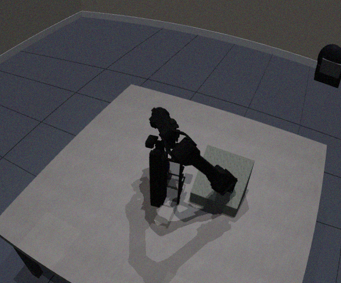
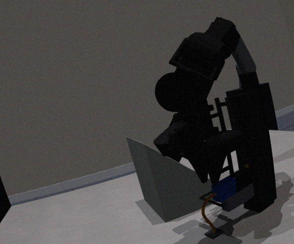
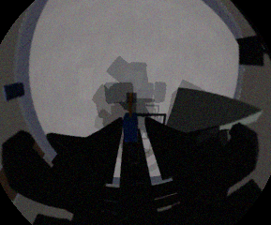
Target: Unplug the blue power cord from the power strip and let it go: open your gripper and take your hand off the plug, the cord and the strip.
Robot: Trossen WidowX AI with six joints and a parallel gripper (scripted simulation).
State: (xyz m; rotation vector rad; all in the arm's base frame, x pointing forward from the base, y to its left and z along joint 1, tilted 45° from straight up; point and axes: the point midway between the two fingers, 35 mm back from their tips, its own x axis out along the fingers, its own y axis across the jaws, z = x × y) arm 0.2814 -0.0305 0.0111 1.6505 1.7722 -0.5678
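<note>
The blue plug is 5 cm to the left of my gripper tip, 2 cm below it and 1 cm behind it. Round my gripper tip: dark foot 11 cm below, 1 cm to the right.
</note>
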